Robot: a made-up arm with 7 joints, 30 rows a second.
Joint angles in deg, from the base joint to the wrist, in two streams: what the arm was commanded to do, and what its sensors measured. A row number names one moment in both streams.
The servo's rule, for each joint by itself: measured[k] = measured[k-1] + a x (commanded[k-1-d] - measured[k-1]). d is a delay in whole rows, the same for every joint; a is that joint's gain. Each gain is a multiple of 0.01, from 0.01 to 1. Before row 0 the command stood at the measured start. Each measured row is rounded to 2 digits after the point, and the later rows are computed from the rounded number. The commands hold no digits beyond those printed.
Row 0, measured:
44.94, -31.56, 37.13, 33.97, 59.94, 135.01, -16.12
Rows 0 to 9, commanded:
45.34, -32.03, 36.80, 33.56, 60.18, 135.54, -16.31
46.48, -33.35, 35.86, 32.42, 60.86, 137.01, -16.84
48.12, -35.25, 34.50, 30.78, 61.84, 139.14, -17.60
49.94, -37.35, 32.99, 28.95, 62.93, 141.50, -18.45
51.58, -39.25, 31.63, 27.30, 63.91, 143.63, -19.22
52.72, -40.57, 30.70, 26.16, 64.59, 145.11, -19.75
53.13, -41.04, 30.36, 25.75, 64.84, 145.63, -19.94
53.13, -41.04, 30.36, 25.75, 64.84, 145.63, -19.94
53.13, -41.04, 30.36, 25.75, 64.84, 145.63, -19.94
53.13, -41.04, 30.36, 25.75, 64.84, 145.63, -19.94
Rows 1 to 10, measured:
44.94, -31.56, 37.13, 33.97, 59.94, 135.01, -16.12
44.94, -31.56, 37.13, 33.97, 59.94, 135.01, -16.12
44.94, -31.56, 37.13, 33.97, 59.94, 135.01, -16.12
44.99, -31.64, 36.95, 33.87, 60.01, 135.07, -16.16
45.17, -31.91, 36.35, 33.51, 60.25, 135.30, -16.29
45.52, -32.44, 35.33, 32.83, 60.70, 135.76, -16.54
46.05, -33.23, 34.04, 31.86, 61.32, 136.45, -16.90
46.71, -34.19, 32.71, 30.72, 62.05, 137.31, -17.34
47.43, -35.21, 31.60, 29.58, 62.76, 138.25, -17.80
48.11, -36.14, 30.92, 28.62, 63.34, 139.14, -18.21
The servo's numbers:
d 3
a 0.12 0.16 0.55 0.25 0.28 0.12 0.19

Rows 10 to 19, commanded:
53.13, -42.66, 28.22, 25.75, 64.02, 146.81, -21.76
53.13, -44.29, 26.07, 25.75, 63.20, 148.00, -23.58
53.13, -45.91, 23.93, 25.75, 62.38, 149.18, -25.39
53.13, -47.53, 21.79, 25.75, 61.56, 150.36, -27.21
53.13, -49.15, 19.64, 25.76, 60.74, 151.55, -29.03
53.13, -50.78, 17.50, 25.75, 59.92, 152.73, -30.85
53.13, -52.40, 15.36, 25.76, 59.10, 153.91, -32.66
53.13, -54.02, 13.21, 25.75, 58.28, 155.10, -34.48
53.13, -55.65, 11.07, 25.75, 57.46, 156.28, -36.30
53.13, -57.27, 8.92, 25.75, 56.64, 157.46, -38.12
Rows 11 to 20, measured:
48.71, -36.92, 30.61, 27.90, 63.76, 139.92, -18.54
49.24, -37.58, 30.47, 27.36, 64.06, 140.61, -18.81
49.71, -38.13, 30.41, 26.96, 64.28, 141.21, -19.02
50.12, -38.85, 29.21, 26.66, 64.21, 141.88, -19.54
50.48, -39.72, 27.48, 26.43, 63.93, 142.61, -20.31
50.80, -40.71, 25.53, 26.26, 63.50, 143.40, -21.28
51.08, -41.80, 23.47, 26.13, 62.96, 144.24, -22.41
51.33, -42.98, 21.36, 26.04, 62.34, 145.12, -23.67
51.55, -44.23, 19.24, 25.97, 61.66, 146.03, -25.03
51.74, -45.54, 17.11, 25.92, 60.94, 146.98, -26.48

